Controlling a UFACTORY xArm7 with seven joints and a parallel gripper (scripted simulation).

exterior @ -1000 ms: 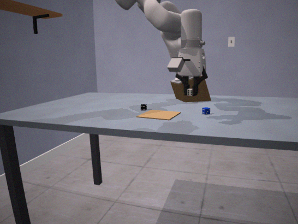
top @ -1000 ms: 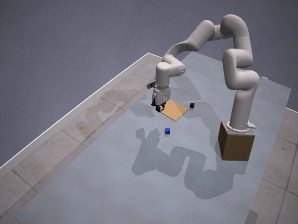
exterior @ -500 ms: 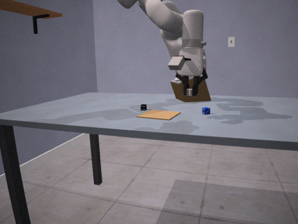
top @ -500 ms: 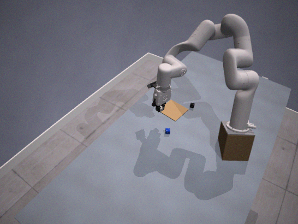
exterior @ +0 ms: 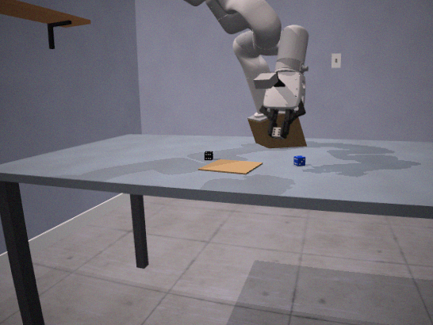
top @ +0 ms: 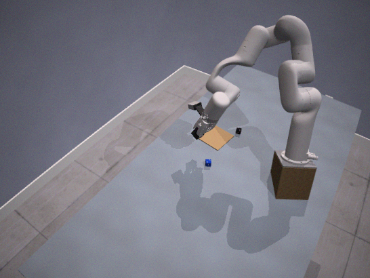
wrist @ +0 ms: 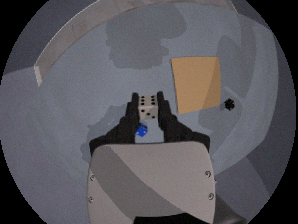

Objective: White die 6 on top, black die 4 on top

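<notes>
Right now my hand is 10 mm above the white die. From my hand the other things lie so: blue die: 80 mm behind, 70 mm to the left, 100 mm below; then black die: 150 mm behind, 210 mm to the right, 100 mm below; then mat: 50 mm behind, 130 mm to the right, 110 mm below.
</notes>
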